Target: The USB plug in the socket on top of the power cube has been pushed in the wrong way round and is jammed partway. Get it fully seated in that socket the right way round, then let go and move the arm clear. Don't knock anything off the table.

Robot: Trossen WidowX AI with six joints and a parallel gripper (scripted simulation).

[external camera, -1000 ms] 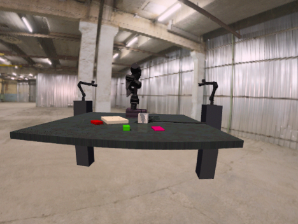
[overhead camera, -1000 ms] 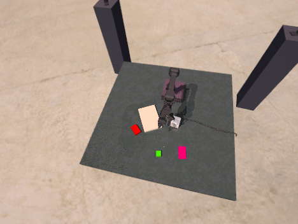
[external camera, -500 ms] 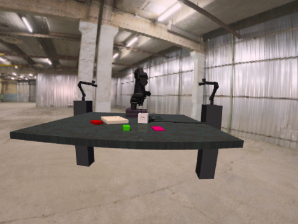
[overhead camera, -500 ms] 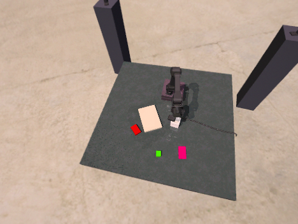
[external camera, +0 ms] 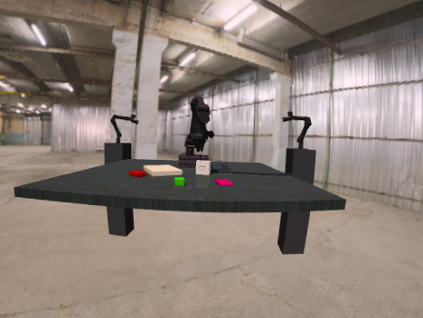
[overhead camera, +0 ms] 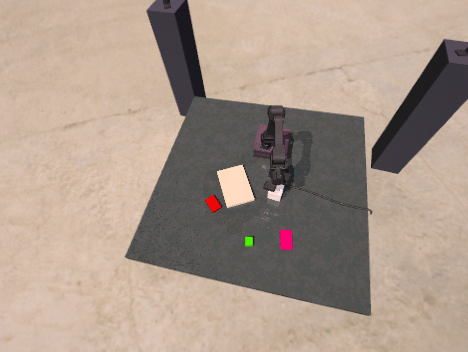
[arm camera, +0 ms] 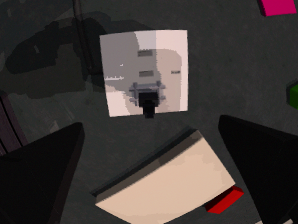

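Right now the dark USB plug is 4 cm below my gripper tip. From my gripper tip the other things lie so: small green cube (33 cm ahead, 11 cm below, 5 cm to the right); beige flat slab (23 cm to the right, 12 cm below, 2 cm ahead); pink flat block (26 cm ahead, 14 cm to the left, 12 cm below).
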